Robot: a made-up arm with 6 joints. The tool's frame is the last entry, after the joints. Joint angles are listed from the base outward. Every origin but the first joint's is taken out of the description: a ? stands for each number. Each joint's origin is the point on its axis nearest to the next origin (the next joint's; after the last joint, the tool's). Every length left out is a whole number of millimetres.
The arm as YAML. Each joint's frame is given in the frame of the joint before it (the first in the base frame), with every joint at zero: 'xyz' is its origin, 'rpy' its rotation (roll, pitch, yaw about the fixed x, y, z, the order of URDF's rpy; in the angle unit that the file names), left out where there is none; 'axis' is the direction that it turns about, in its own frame. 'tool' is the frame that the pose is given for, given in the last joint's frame.
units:
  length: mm
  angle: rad
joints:
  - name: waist
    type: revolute
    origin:
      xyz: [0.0, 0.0, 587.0]
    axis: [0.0, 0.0, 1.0]
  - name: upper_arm
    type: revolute
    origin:
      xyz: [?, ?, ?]
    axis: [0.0, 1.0, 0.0]
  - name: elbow
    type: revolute
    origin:
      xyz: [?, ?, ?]
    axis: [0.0, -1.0, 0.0]
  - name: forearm
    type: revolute
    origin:
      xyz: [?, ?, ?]
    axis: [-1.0, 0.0, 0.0]
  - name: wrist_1
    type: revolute
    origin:
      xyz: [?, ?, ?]
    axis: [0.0, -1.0, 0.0]
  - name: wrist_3
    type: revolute
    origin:
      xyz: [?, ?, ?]
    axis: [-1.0, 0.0, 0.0]
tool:
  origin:
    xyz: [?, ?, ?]
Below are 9 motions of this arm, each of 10 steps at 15 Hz.
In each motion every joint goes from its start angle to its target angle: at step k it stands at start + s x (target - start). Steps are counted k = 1, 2, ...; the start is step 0. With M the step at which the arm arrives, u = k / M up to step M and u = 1 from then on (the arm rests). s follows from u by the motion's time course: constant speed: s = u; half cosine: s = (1 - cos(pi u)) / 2; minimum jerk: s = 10 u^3 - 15 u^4 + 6 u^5.
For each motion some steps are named. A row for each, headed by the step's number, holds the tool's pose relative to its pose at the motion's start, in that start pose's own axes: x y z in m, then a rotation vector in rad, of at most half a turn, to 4 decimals.
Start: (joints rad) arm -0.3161 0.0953 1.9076 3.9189 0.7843 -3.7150
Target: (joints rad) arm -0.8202 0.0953 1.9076 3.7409 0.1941 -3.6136
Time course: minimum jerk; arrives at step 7
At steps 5, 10:
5: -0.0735 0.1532 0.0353 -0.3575 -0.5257 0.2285
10: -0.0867 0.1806 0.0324 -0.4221 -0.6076 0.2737

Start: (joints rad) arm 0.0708 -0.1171 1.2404 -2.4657 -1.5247 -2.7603
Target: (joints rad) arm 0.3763 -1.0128 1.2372 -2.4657 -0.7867 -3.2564
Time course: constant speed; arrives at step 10
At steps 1, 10:
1: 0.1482 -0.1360 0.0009 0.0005 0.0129 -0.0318
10: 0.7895 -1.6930 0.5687 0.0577 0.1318 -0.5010

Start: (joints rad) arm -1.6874 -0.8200 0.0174 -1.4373 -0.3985 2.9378
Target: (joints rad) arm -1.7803 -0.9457 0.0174 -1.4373 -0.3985 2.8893
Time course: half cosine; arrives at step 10
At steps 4, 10:
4: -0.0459 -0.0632 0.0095 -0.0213 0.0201 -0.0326
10: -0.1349 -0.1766 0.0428 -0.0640 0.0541 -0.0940

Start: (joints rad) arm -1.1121 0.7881 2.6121 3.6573 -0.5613 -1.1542
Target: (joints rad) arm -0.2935 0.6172 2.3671 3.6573 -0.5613 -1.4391
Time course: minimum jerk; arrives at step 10
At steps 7, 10:
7: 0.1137 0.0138 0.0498 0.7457 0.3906 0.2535
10: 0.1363 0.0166 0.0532 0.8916 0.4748 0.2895

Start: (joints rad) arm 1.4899 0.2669 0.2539 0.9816 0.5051 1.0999
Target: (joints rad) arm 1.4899 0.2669 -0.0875 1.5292 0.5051 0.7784
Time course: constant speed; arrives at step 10
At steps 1, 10:
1: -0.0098 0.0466 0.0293 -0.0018 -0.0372 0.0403
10: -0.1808 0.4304 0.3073 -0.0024 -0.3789 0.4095

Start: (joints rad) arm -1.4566 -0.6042 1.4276 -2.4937 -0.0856 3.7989
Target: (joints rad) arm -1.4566 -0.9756 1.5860 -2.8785 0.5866 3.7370
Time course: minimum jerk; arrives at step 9
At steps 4, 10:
4: -0.0597 -0.4020 0.0952 0.1817 0.1350 -0.0315
10: -0.2989 -0.9586 0.2528 0.4802 0.2264 -0.0006

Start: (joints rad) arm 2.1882 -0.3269 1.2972 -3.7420 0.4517 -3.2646
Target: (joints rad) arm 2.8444 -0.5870 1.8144 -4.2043 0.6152 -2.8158
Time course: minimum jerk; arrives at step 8
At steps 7, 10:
7: -1.1144 -0.0853 0.9239 0.2915 -0.6486 0.7550
10: -1.1365 -0.1003 0.9324 0.2945 -0.6637 0.7635

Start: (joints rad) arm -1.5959 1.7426 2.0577 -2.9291 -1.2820 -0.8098
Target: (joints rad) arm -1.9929 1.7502 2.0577 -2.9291 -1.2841 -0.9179
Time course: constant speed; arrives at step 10
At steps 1, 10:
1: -0.0193 0.0624 -0.0584 -0.0279 -0.0068 0.0053
10: -0.1857 0.5050 -0.6849 -0.2792 -0.0643 0.0565

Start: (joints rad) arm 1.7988 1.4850 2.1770 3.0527 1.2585 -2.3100
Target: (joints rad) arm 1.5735 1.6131 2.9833 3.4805 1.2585 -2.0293
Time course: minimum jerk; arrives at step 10
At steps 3, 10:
3: -0.1549 -0.0635 -0.0299 -0.0548 -0.0007 -0.1478
10: -0.9841 -0.0511 -0.2669 -0.2528 0.1551 -0.9132

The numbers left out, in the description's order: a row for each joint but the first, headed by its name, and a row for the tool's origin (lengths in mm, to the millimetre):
upper_arm: 107.0 0.0 0.0
elbow: 0.0 0.0 794.0
forearm: 1434.0 0.0 144.0
wrist_1: 0.0 0.0 0.0
wrist_3: 127.0 0.0 0.0
tool: 0.0 0.0 0.0

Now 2 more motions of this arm.
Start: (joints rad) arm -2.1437 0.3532 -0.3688 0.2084 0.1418 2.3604
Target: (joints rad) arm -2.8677 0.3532 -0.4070 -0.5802 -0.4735 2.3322
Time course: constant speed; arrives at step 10
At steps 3, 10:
3: -0.0454 0.3312 -0.1407 0.3812 -0.0196 0.2747
10: -0.3679 1.0247 -0.2734 1.3740 -0.0621 0.5678

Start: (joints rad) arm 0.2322 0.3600 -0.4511 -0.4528 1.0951 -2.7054
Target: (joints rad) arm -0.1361 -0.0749 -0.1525 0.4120 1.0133 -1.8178
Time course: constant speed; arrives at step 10
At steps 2, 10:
2: 0.1339 0.0955 -0.1761 -0.2329 0.1766 -0.0246
10: 0.3154 0.6049 -0.9769 -1.4466 0.7971 0.2773

